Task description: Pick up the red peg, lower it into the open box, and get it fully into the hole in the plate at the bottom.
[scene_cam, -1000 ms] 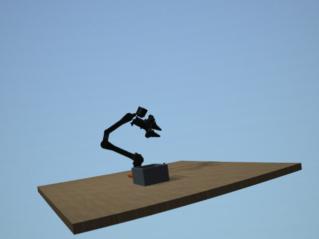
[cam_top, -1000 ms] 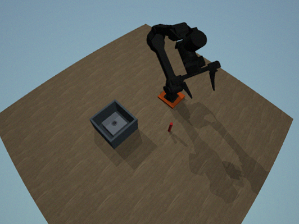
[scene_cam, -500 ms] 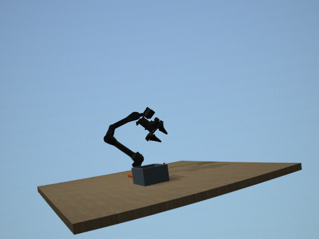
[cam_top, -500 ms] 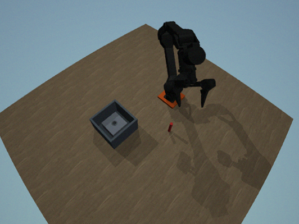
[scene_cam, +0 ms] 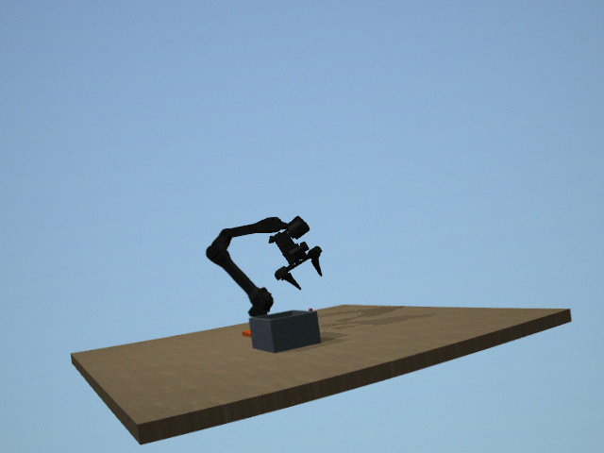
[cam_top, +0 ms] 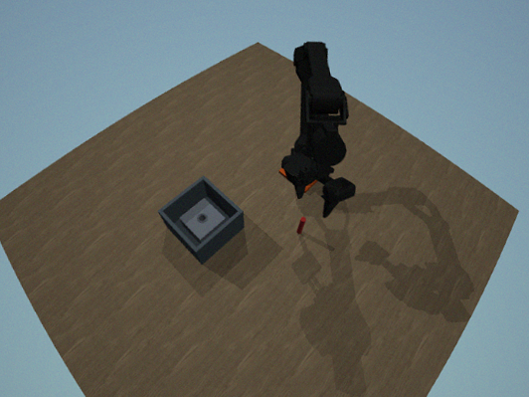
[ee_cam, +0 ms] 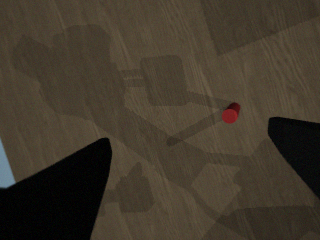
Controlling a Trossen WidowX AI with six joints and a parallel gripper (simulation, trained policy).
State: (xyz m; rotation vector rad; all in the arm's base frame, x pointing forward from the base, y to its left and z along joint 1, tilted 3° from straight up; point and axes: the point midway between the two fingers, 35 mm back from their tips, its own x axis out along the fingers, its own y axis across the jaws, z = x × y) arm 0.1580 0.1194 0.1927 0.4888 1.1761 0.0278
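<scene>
Right now the red peg is 13 cm below my gripper tip, 1 cm to the right of it and 1 cm behind it. From my gripper tip the other things lie so: light grey plate: 23 cm to the right, 16 cm ahead, 12 cm below; dark grey box: 23 cm to the right, 16 cm ahead, 14 cm below.
</scene>
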